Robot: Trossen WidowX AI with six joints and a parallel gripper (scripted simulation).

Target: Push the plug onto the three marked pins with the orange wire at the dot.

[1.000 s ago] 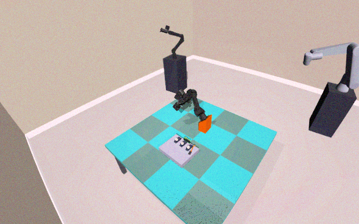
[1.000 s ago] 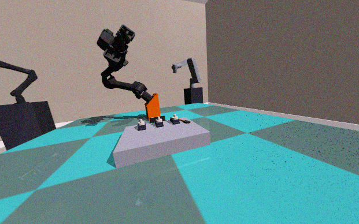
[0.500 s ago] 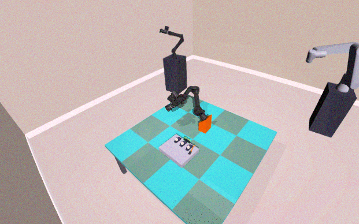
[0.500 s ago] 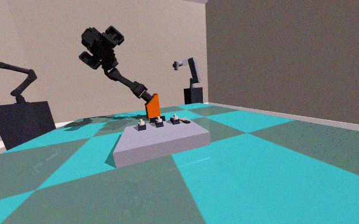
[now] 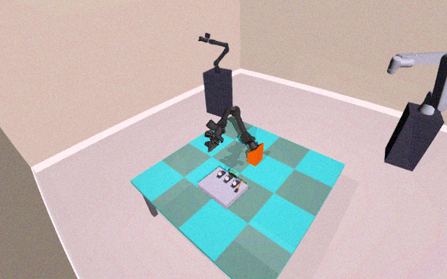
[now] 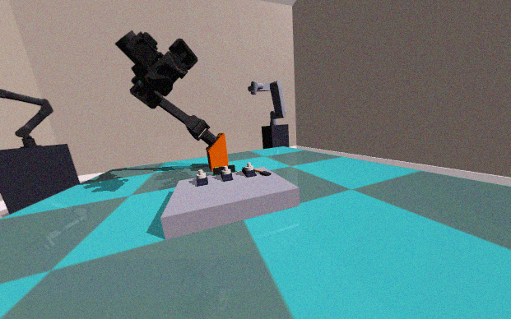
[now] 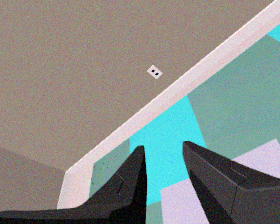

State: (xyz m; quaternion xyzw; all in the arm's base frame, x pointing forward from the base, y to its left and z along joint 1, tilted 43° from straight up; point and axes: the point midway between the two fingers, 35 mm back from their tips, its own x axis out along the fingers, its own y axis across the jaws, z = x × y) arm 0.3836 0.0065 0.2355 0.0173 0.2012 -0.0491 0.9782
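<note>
The green band is 260 mm below my gripper tip, 120 mm behind it and 90 mm to the left of it. The rest, counted from my gripper tip: grey printed holder: 300 mm below, 90 mm to the left, 40 mm ahead.
</note>
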